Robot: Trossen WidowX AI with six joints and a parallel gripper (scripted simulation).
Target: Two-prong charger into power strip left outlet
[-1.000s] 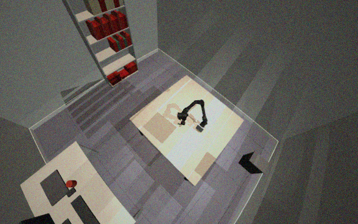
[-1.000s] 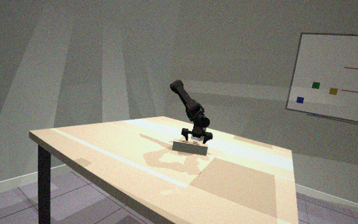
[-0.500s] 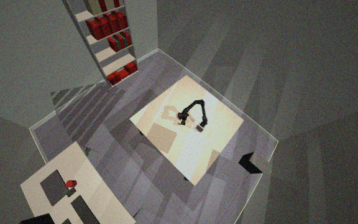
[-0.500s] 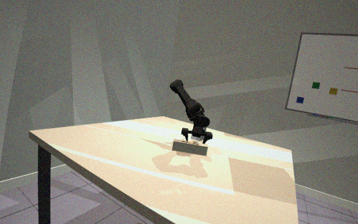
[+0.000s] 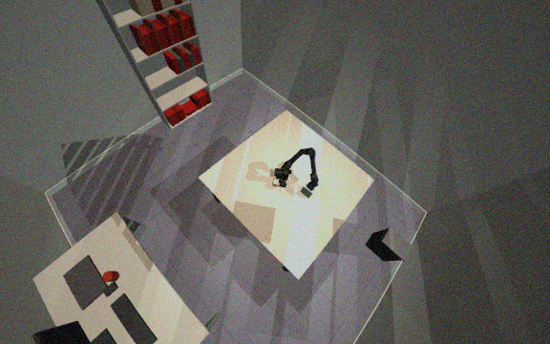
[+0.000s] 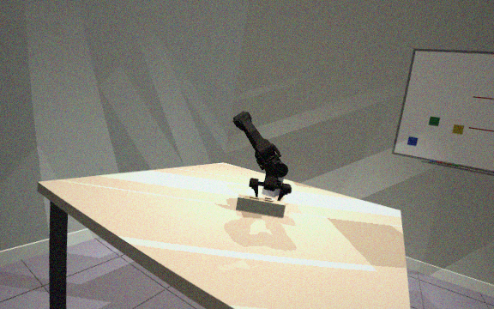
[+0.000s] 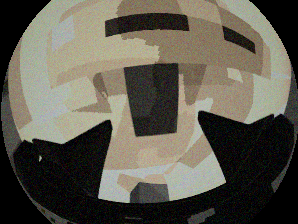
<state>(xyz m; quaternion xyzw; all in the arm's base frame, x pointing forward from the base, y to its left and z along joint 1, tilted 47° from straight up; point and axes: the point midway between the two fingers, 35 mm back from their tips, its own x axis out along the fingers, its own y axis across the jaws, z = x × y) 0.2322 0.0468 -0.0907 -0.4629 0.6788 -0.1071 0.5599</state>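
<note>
My gripper tip is 4 cm short of the dark two-prong charger, 2 cm to the right of it and 1 cm below it.
</note>
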